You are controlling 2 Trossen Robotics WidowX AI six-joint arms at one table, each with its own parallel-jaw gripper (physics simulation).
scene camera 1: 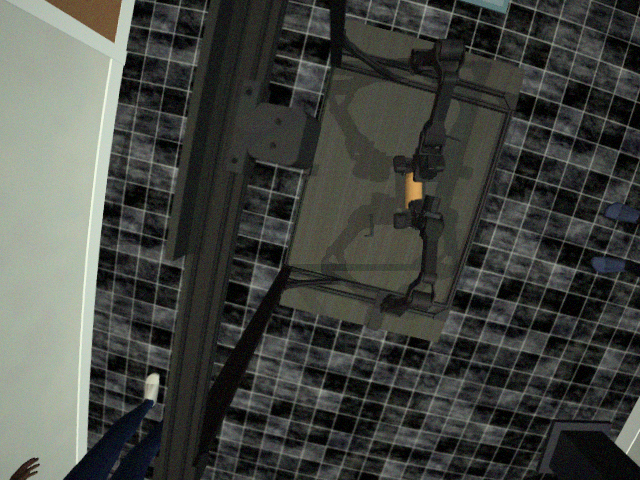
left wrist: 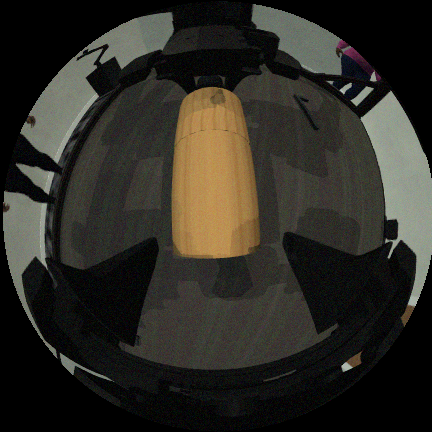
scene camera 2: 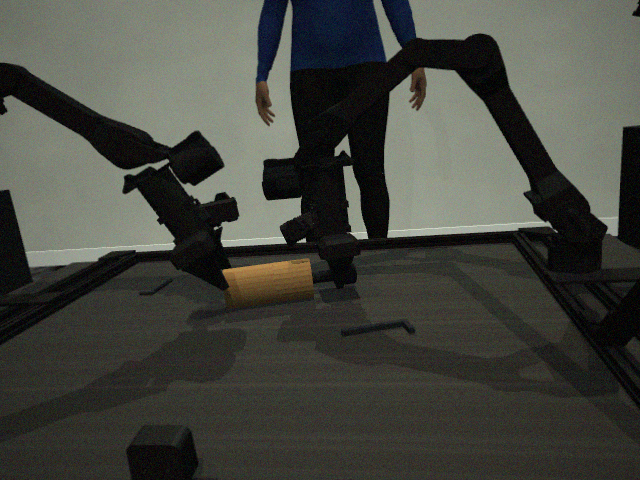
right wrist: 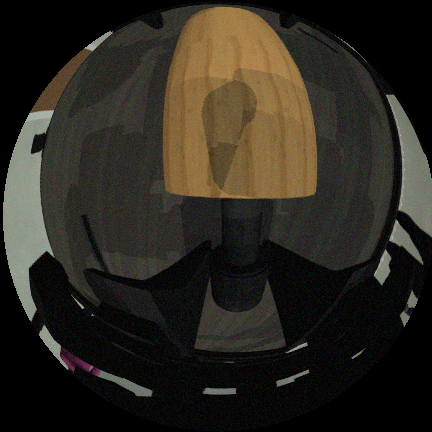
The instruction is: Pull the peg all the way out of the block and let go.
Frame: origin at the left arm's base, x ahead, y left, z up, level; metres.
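Seen in the pictures: left gripper, fingertip midpoint: (scene camera 1: 413, 174) (left wrist: 220, 241) (scene camera 2: 228, 279); right gripper, fingertip midpoint: (scene camera 1: 412, 218) (scene camera 2: 338, 285) (right wrist: 236, 245); left arm's base, link origin: (scene camera 1: 417, 64); right arm's base, link origin: (scene camera 1: 388, 301) (scene camera 2: 575, 271).
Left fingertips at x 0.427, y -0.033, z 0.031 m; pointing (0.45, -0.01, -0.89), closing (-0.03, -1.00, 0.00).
Observation:
Pixels of each thing's top centre, then the offset from my left fingertips to it.
- wooden cylindrical block, top centre: (left wrist: 211, 139) (scene camera 2: 266, 264) (scene camera 1: 415, 190) 0.002 m left, 0.065 m ahead, 0.017 m up
- dark bent rod, top centre: (scene camera 2: 377, 328) (right wrist: 88, 251) (left wrist: 311, 110) (scene camera 1: 368, 225) 0.183 m right, 0.204 m ahead, 0.042 m down
- second thin rod, top centre: (scene camera 2: 156, 285) 0.173 m left, 0.152 m back, 0.044 m down
A wooden cylindrical block (scene camera 1: 413, 192) (scene camera 2: 271, 285) (left wrist: 215, 190) (right wrist: 240, 160) lies sideways between the two grippers. A dark, thick peg (scene camera 2: 322, 276) (right wrist: 241, 232) sticks out of the block's end facing my right gripper; how deep it sits is hidden. My right gripper (right wrist: 236, 245) (scene camera 2: 339, 281) is shut on the peg, with the peg's wider collar between its fingers. My left gripper (left wrist: 220, 241) (scene camera 2: 226, 283) is open at the block's other end. In the left wrist view its fingertips stand on both sides of that end, with a gap on each side.
A dark bent rod (scene camera 1: 370, 225) (scene camera 2: 377, 327) (left wrist: 306, 112) (right wrist: 95, 243) lies on the table. A second thin rod (scene camera 2: 156, 287) lies at the left in scene camera 2. A dark box-shaped object (scene camera 2: 162, 450) stands at the bottom of that view.

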